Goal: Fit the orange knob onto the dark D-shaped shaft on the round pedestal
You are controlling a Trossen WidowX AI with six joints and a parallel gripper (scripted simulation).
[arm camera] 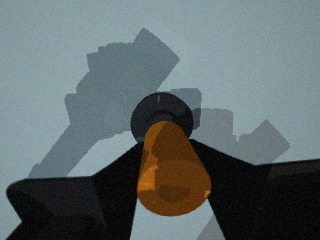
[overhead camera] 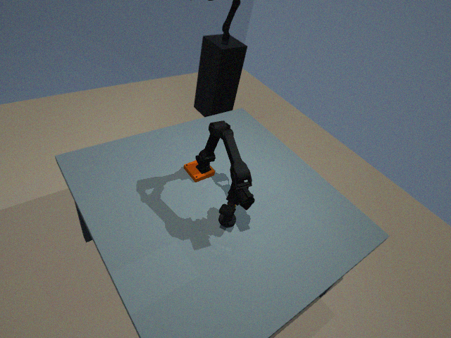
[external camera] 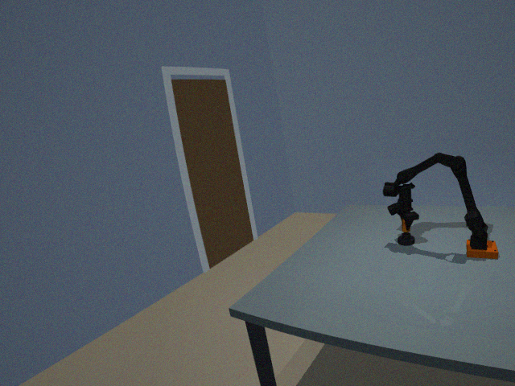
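Right now the orange knob is 20 mm above my gripper tip. Also, from my gripper tip: dark round pedestal 40 mm below.
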